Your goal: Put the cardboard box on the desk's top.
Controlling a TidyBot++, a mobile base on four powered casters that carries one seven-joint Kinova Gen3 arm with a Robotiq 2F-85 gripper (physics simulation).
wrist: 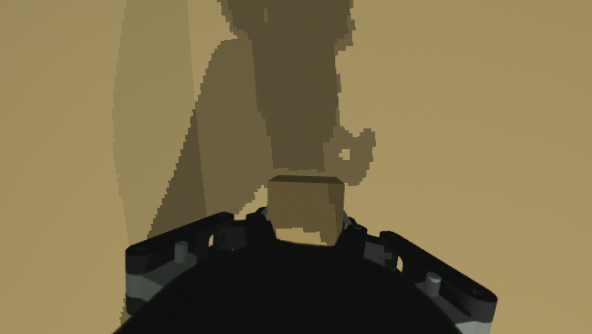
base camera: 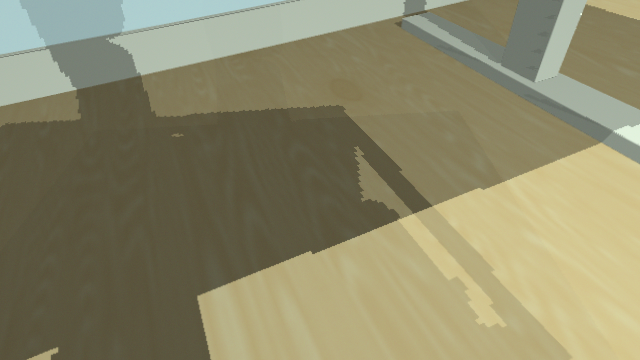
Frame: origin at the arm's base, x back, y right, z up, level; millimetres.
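Where they show: gripper, fingertip midpoint: (wrist: 305,217).
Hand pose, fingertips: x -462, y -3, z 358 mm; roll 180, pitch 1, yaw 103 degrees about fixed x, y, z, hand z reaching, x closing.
Observation:
Things, the pixels of their top centre, and the offset from my fingertips. "*": a spot on its surface instead. Level surfaces: height alone.
- cardboard box at its top centre: (wrist: 303,238) dx +1, dy +0, dz +41 mm
- plain tan surface at its surface level: dz -34 mm
- grey-white upright leg at a spot on its surface: (base camera: 532,40) * dx -261, dy +349, dz -666 mm
- wooden floor at its surface level: dz -754 mm
The cardboard box (wrist: 302,202) is a small brown block at the lower middle of the wrist view. My gripper (wrist: 305,217) is shut on it, with one finger at its left side and one at its right; the fingertips are partly hidden. Below it spreads a plain tan surface (wrist: 475,125) that looks like the desk's top. A dark shadow on that surface ends close to the box's far edge. I cannot tell whether the box touches the surface. The box and the gripper do not show in the base camera view.
In the base camera view a grey-white upright leg (base camera: 532,40) stands on a long foot bar (base camera: 595,102) at the upper right, on the wooden floor (base camera: 565,210). A pale baseboard (base camera: 280,32) runs along the blue wall (base camera: 175,15) at the back. Broad shadows lie on the floor.

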